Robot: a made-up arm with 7 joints.
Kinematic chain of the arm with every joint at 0, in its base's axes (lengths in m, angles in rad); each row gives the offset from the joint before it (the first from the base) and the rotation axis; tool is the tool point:
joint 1: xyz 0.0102 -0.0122 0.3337 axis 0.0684 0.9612 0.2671
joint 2: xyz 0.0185 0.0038 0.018 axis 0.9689 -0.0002 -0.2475
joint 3: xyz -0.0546 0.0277 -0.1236 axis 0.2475 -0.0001 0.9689
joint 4: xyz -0.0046 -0.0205 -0.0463 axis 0.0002 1 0
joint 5: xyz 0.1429 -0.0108 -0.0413 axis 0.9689 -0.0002 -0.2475
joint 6: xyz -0.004 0.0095 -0.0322 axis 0.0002 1 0
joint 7: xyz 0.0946 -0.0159 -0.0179 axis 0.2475 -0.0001 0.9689
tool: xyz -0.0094 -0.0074 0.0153
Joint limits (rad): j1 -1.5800..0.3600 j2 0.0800..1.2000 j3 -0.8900..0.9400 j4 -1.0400..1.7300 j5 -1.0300..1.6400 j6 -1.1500..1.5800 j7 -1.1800..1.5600
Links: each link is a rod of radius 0.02 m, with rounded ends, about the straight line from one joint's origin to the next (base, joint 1, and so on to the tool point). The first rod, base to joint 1, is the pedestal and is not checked.
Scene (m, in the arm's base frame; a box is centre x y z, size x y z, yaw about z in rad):
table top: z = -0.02
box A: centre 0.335 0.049 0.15 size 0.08 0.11 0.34 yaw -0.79
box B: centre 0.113 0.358 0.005 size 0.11 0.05 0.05 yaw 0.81
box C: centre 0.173 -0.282 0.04 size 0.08 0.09 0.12 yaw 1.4
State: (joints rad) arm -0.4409 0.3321 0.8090 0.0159 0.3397 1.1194 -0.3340
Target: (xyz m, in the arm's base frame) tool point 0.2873 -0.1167 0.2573
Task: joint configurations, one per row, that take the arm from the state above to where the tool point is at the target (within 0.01 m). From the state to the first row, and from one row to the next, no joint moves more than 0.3 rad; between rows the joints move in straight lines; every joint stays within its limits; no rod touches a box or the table.
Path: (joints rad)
1: -0.2807 0.5057 0.5614 0.0510 0.0658 1.0209 -0.1895
2: -0.1205 0.6793 0.3137 0.0862 -0.2082 0.9224 -0.0451
3: 0.0396 0.8528 0.0661 0.1213 -0.4821 0.8239 0.0994
4: 0.1998 1.0264 -0.1815 0.1564 -0.7561 0.7255 0.2438
5: 0.3600 1.2000 -0.4291 0.1915 -1.0300 0.6270 0.3883
6: 0.1164 0.9200 -0.4154 0.1083 -0.8388 0.7581 0.1906
7: -0.1273 0.6400 -0.4018 0.0251 -0.6477 0.8893 -0.0071
8: -0.3709 0.3600 -0.3881 -0.0581 -0.4565 1.0204 -0.2048
9: -0.6146 0.0800 -0.3744 -0.1413 -0.2654 1.1516 -0.4024
10: -0.8468 0.0800 -0.1940 -0.1755 -0.0926 1.0387 -0.2633

